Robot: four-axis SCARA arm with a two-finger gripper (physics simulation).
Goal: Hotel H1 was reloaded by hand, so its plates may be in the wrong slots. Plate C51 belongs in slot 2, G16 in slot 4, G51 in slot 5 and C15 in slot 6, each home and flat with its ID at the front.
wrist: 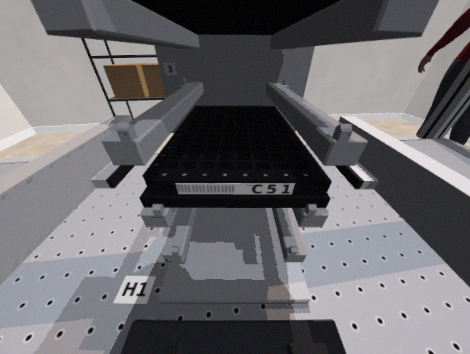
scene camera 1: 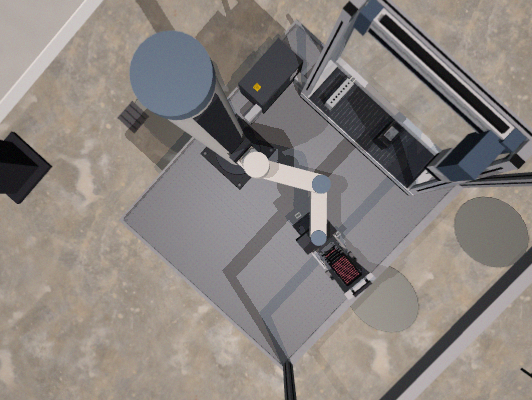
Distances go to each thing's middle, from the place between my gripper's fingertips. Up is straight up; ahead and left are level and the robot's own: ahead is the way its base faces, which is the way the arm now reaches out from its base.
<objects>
Now: the H1 label (wrist: pixel 135 289) 14 cm below my hand, 10 cm to the left of it and 3 cm behind it. Round my hand: dark instrument box (scene camera 1: pixel 273 70) (87 cm behind, 47 cm to the left, 9 cm below).
</objects>
